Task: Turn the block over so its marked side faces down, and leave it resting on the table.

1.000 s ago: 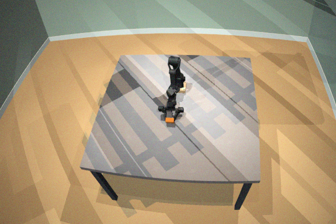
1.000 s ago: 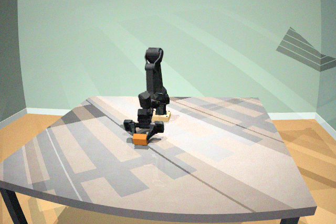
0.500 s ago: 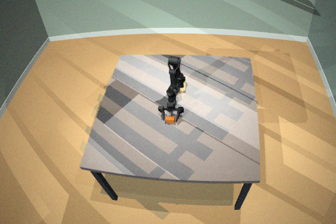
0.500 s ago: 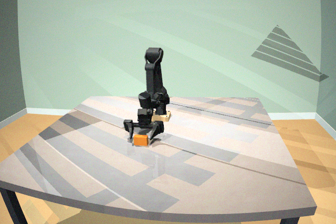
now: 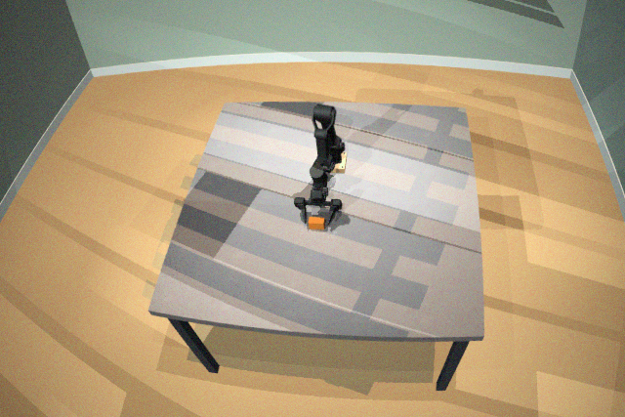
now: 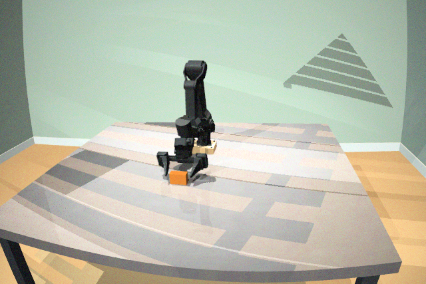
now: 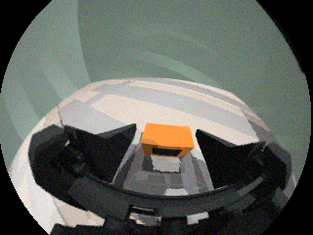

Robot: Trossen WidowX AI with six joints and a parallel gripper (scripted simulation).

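My gripper tip is 2 cm past the orange block and 1 cm above it.
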